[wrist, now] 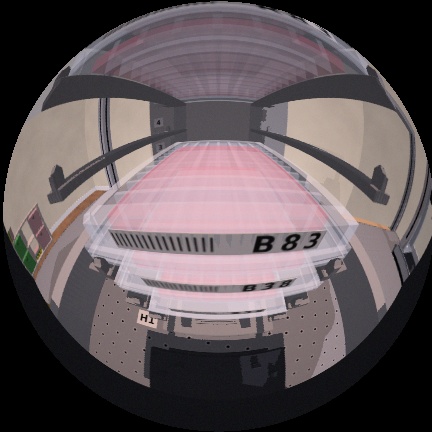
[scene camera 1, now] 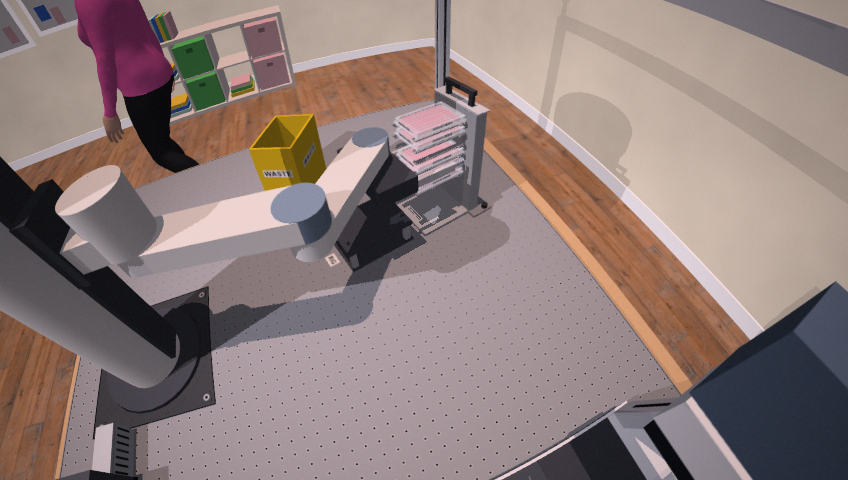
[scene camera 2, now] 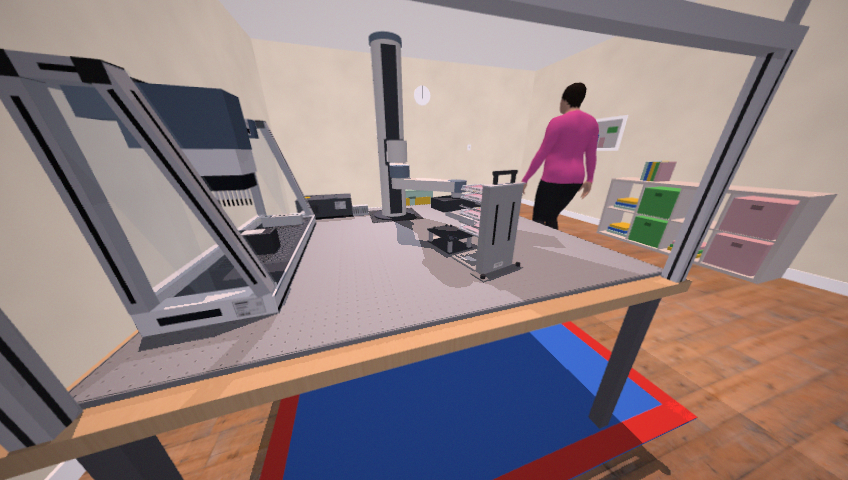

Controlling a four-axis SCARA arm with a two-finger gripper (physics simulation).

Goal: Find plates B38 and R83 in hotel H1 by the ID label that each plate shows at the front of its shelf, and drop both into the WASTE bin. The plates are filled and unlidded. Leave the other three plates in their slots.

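Places are measured from the arm's base along level axes (x right, y ahead, z up), in centimetres.
Where they show: gripper, fingertip midpoint: point(wrist: 218, 175); arm's base at its link origin: point(scene camera 1: 157, 359) point(scene camera 2: 394, 216).
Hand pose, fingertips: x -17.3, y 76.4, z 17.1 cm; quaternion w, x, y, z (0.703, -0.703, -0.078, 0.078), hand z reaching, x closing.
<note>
Things, the pixels of their top centre, and the offset from my fingertips.
- plate B38 at its top centre: point(wrist: 218, 185) dz +0.2, dx +0.5, dy -2.2 cm
- yellow WASTE bin at its top centre: point(scene camera 1: 282, 130) dz +4.2, dx -21.9, dy -32.9 cm
Hotel H1 point(scene camera 1: 476, 154) point(scene camera 2: 498, 231) holds a stack of clear plates with pink fill. In the wrist view, plate B83 point(wrist: 215, 190) shows its label in front, and plate B38 point(wrist: 217, 285) is directly below it. My gripper point(scene camera 1: 421, 176) point(scene camera 2: 466, 207) point(wrist: 216, 287) is shut on plate B38, with its dark fingers along both sides; the plate is inside the hotel, close under B83. Another plate's edge shows below, its label too thin to read. I cannot read R83 on any plate; the upper plates' labels are hidden. The yellow WASTE bin point(scene camera 1: 271, 159) stands left of the hotel, behind the arm.
A black stand point(scene camera 1: 380, 234) point(scene camera 2: 449, 233) with posts is on the perforated table just in front of the hotel, below the gripper. A framed machine point(scene camera 1: 785, 368) point(scene camera 2: 190, 124) stands at the table's other end. A person point(scene camera 1: 127, 56) point(scene camera 2: 568, 148) stands beyond the table.
</note>
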